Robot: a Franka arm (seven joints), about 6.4 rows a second.
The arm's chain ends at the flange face. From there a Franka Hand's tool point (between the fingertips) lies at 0.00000 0.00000 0.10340 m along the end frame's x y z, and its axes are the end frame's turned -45 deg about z.
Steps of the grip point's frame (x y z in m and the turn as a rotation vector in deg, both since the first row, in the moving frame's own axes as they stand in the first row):
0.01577, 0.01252, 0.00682, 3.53, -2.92, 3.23
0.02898, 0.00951, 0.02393, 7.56, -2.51, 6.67
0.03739, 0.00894, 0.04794, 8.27, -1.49, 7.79
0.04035, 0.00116, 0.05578, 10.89, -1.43, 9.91
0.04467, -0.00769, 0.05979, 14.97, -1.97, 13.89
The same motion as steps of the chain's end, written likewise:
0.02820, -0.00129, 0.00715, 0.43, -4.56, 3.23
0.03962, -0.00661, 0.02493, 3.57, -7.12, 6.67
0.04455, -0.01068, 0.04905, 4.79, -6.90, 7.79
0.04386, -0.01442, 0.05767, 6.69, -8.71, 9.91
0.04532, -0.01819, 0.06334, 9.19, -11.98, 13.89

